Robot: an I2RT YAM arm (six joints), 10 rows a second.
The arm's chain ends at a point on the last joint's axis. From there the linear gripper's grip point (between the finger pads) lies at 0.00 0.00 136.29 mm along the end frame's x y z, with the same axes.
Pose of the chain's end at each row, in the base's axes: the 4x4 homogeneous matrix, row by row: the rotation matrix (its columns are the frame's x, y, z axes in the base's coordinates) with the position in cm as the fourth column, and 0 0 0 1 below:
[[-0.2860, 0.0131, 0.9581, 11.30], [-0.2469, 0.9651, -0.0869, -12.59], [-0.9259, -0.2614, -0.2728, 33.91], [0, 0, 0, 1]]
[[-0.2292, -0.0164, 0.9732, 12.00], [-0.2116, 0.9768, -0.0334, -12.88], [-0.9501, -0.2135, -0.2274, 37.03], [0, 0, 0, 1]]
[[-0.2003, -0.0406, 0.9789, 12.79], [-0.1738, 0.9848, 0.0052, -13.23], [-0.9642, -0.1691, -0.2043, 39.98], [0, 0, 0, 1]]
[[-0.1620, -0.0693, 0.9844, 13.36], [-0.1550, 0.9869, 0.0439, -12.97], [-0.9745, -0.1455, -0.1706, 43.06], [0, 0, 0, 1]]
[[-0.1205, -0.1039, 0.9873, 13.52], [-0.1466, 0.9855, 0.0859, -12.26], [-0.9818, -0.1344, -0.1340, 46.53], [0, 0, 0, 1]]
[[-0.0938, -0.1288, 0.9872, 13.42], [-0.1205, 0.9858, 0.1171, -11.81], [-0.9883, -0.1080, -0.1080, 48.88], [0, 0, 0, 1]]
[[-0.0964, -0.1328, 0.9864, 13.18], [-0.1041, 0.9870, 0.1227, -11.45], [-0.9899, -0.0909, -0.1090, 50.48], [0, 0, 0, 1]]
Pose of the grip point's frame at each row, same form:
[[-0.2860, 0.0131, 0.9581, 24.36], [-0.2469, 0.9651, -0.0869, -13.77], [-0.9259, -0.2614, -0.2728, 30.19], [0, 0, 0, 1]]
[[-0.2292, -0.0164, 0.9732, 25.26], [-0.2116, 0.9768, -0.0334, -13.34], [-0.9501, -0.2135, -0.2274, 33.93], [0, 0, 0, 1]]
[[-0.2003, -0.0406, 0.9789, 26.13], [-0.1738, 0.9848, 0.0052, -13.16], [-0.9642, -0.1691, -0.2043, 37.20], [0, 0, 0, 1]]
[[-0.1620, -0.0693, 0.9844, 26.78], [-0.1550, 0.9869, 0.0439, -12.37], [-0.9745, -0.1455, -0.1706, 40.73], [0, 0, 0, 1]]
[[-0.1205, -0.1039, 0.9873, 26.98], [-0.1466, 0.9855, 0.0859, -11.09], [-0.9818, -0.1344, -0.1340, 44.70], [0, 0, 0, 1]]
[[-0.0938, -0.1288, 0.9872, 26.87], [-0.1205, 0.9858, 0.1171, -10.21], [-0.9883, -0.1080, -0.1080, 47.41], [0, 0, 0, 1]]
[[-0.0964, -0.1328, 0.9864, 26.62], [-0.1041, 0.9870, 0.1227, -9.78], [-0.9899, -0.0909, -0.1090, 48.99], [0, 0, 0, 1]]

